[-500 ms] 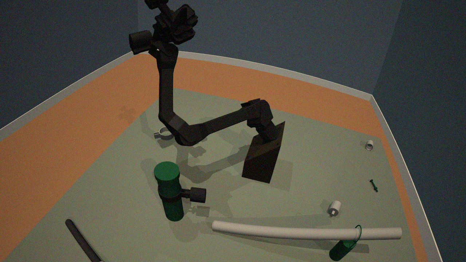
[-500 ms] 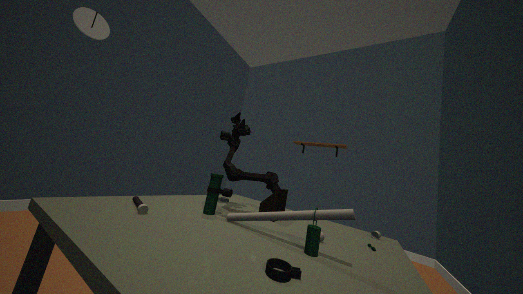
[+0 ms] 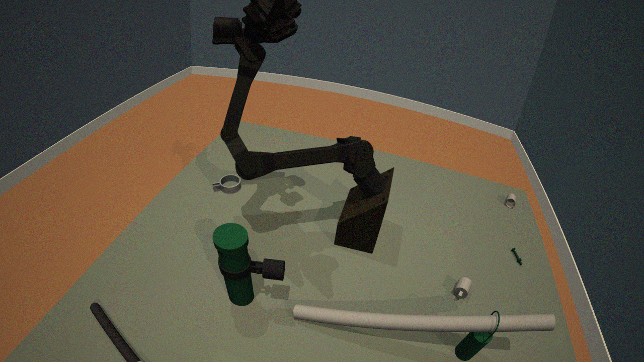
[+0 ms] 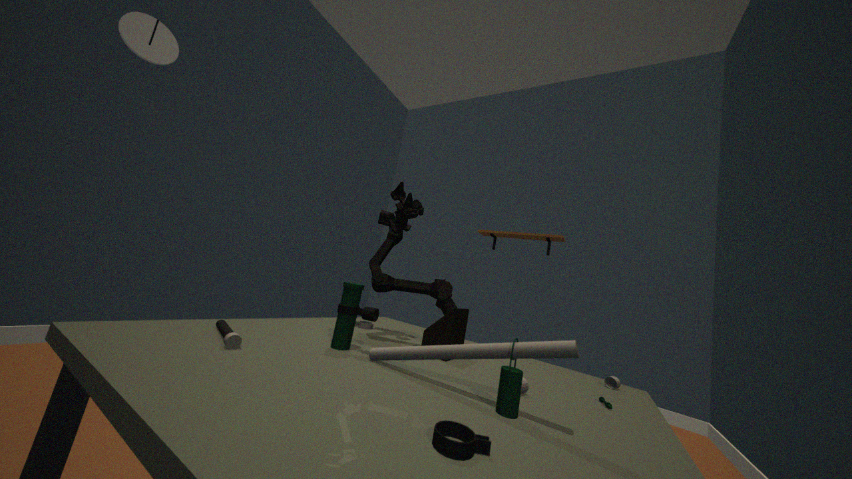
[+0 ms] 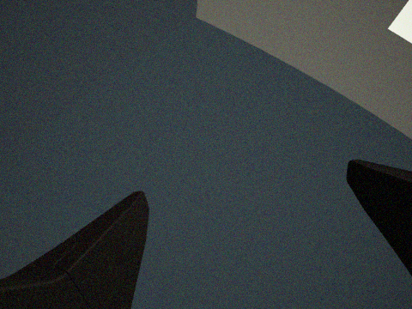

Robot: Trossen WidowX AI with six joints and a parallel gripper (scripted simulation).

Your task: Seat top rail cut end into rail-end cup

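Right now my gripper tip is 190 mm short of the black rail-end cup, 120 mm to the right of it and 510 mm above it. Round my gripper tip: green bolt: 210 mm behind, 750 mm to the left, 620 mm below; then short green post: 170 mm ahead, 590 mm to the left, 520 mm below.
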